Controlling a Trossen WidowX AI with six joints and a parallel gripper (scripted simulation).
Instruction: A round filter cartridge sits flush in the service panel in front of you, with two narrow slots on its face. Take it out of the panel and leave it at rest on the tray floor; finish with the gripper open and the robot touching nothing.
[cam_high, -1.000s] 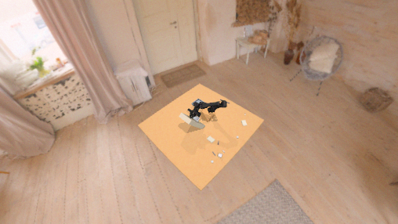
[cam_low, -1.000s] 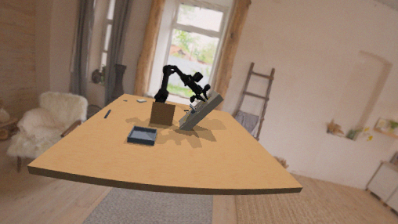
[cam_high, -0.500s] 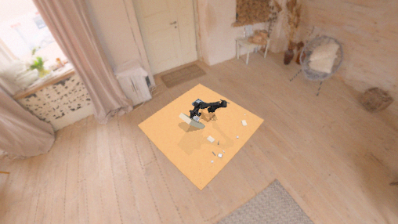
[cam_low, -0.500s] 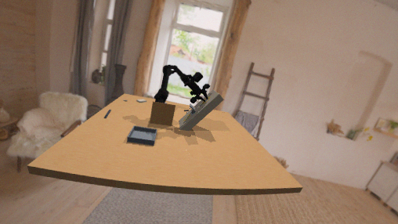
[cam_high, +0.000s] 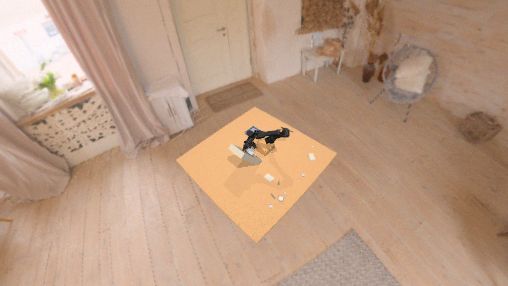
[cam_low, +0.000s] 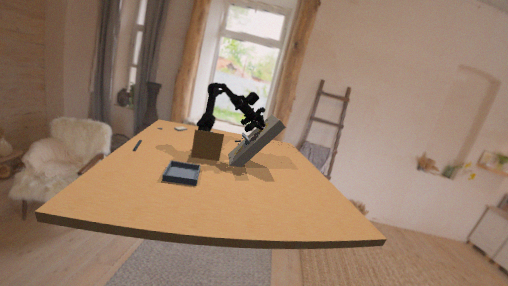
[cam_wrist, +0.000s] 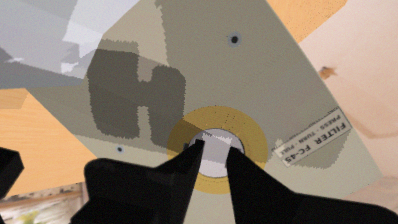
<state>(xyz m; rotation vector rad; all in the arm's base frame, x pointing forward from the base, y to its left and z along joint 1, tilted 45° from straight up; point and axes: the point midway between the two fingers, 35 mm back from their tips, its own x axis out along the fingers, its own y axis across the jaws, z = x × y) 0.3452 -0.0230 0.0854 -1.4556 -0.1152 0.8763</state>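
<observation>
Now: gripper tip 80 mm above the grey service panel, 40 mm past it and 10 mm to the left of it. From my gripper tip the other things lie so: blue-grey tray: 370 mm behind, 330 mm to the right, 220 mm below; then round filter cartridge: 10 mm below, 10 mm ahead.
</observation>
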